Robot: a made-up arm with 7 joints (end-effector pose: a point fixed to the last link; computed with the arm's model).
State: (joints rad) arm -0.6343 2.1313 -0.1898 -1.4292 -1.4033 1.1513 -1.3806
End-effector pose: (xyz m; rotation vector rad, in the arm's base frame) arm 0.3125 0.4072 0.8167 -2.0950 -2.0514 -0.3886
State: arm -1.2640 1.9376 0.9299 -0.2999 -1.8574 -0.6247 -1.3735
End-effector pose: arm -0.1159 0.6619 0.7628 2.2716 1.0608 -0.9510
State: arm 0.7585 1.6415 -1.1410 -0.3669 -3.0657 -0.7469 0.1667
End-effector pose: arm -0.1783 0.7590 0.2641 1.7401 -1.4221 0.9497
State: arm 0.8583 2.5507 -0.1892 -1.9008 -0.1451 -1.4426 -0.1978
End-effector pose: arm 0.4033 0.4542 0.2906 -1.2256 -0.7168 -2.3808
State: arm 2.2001 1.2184 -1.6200 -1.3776 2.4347 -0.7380 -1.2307
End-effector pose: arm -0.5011 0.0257 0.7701 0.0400 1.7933 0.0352
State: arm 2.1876 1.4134 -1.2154 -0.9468 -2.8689 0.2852 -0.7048
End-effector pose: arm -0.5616 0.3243 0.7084 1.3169 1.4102 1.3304
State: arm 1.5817 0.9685 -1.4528 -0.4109 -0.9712 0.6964 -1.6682
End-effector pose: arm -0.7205 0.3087 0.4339 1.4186 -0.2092 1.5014
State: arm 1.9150 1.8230 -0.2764 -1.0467 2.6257 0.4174 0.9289
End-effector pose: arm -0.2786 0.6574 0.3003 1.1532 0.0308 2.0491
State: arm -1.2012 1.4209 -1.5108 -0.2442 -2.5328 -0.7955 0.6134
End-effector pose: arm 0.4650 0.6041 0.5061 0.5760 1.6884 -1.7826
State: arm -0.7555 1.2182 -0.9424 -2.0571 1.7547 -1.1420 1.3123
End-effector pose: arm 0.4129 0.0628 0.2377 -2.4091 -0.9693 0.7196
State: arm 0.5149 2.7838 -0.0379 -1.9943 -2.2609 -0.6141 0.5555
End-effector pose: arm 0.4623 0.1866 0.4623 -0.3516 -1.1473 1.9057
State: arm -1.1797 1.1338 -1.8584 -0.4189 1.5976 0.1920 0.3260
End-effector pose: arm 0.5331 0.4861 0.2578 0.6142 -0.9418 0.2165
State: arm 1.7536 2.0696 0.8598 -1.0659 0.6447 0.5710 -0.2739
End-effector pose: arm 0.2384 0.6785 0.2936 1.2177 0.3445 -0.8332
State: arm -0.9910 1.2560 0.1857 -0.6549 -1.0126 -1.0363 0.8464
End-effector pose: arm 0.4486 0.6188 0.5702 0.7610 -1.8241 -1.0877
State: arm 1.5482 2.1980 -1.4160 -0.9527 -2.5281 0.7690 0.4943
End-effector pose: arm -0.1317 0.7109 0.5126 1.3944 -0.1369 2.1777
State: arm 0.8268 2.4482 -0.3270 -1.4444 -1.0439 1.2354 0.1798
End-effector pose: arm 0.3567 0.5680 0.3833 -2.2263 -0.4931 1.7902
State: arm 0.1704 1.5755 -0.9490 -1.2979 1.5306 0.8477 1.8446
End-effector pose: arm 0.1520 0.5435 0.0346 0.5491 0.0565 1.9992
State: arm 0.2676 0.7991 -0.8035 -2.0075 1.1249 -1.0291 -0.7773
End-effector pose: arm 0.1325 0.0607 -0.1264 -0.1506 -1.9733 -0.0436
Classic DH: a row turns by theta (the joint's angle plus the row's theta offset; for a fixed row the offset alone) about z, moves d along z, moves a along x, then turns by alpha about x. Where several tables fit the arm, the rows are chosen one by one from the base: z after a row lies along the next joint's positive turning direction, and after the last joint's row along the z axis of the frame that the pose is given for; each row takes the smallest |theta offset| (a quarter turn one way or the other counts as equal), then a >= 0, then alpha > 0; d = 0 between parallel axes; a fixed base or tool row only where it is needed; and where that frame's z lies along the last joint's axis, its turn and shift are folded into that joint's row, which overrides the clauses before.
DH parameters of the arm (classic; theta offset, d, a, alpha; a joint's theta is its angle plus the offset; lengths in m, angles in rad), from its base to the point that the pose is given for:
base (fixed): 0 0.3759 -0.02 -1.2217
joint 1: -1.5708 0.0287 0.0088 -1.5708
joint 2: 1.2217 0.041 0.014 1.5708
joint 3: 1.5708 -0.422 0.061 -1.5708
joint 4: 0 -0.002 -0.034 1.5708
joint 5: 0 -0.342 -0.027 -1.5708
joint 6: 0 -0.016 0.008 1.5708
joint 7: -0.3883 0 -0.0238 0
tool (fixed): 0.3883 0.025 0 0

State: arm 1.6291 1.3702 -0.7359 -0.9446 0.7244 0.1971 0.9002
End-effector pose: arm -0.5658 0.4871 0.3455 0.8576 1.0001 0.4648
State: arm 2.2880 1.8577 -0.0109 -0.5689 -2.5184 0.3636 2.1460
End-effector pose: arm -0.1869 0.7610 0.4791 0.0882 1.3783 -1.8883
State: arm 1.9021 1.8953 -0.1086 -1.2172 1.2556 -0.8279 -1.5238
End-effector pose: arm -0.2251 0.6789 0.2786 0.5808 0.1591 -1.9769
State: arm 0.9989 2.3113 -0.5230 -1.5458 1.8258 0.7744 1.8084
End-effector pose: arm 0.1679 0.5820 0.2377 1.0407 -0.0300 1.7988
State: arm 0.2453 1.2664 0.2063 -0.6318 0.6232 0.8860 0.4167
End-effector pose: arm 0.1293 0.7086 0.1423 0.8507 -0.1648 1.0350
